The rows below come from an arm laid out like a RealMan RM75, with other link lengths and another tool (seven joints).
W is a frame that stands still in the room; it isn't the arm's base.
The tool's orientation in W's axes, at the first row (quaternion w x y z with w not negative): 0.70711 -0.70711 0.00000 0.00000
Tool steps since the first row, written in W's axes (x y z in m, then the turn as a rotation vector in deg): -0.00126 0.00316 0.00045 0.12 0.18 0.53; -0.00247 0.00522 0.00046 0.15 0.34 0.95; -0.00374 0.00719 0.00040 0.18 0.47 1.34; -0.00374 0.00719 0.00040 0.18 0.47 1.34; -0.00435 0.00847 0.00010 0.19 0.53 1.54; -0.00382 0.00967 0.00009 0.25 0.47 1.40; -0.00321 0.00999 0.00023 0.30 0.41 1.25; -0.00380 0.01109 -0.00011 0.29 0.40 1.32; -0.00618 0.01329 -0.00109 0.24 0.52 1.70; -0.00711 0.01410 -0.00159 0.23 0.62 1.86; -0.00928 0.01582 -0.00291 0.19 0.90 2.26; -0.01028 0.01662 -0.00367 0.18 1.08 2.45; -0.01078 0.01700 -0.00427 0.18 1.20 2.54
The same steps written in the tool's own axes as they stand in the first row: -0.00126 -0.00045 0.00316 0.12 -0.53 0.18; -0.00247 -0.00046 0.00522 0.15 -0.95 0.34; -0.00374 -0.00040 0.00719 0.18 -1.34 0.47; -0.00374 -0.00040 0.00719 0.18 -1.34 0.47; -0.00435 -0.00010 0.00847 0.19 -1.54 0.53; -0.00382 -0.00009 0.00967 0.25 -1.40 0.47; -0.00321 -0.00023 0.00999 0.30 -1.25 0.41; -0.00380 0.00011 0.01109 0.29 -1.32 0.40; -0.00618 0.00109 0.01329 0.24 -1.70 0.52; -0.00711 0.00159 0.01410 0.23 -1.86 0.62; -0.00928 0.00291 0.01582 0.19 -2.26 0.90; -0.01028 0.00367 0.01662 0.18 -2.45 1.08; -0.01078 0.00427 0.01700 0.18 -2.54 1.20
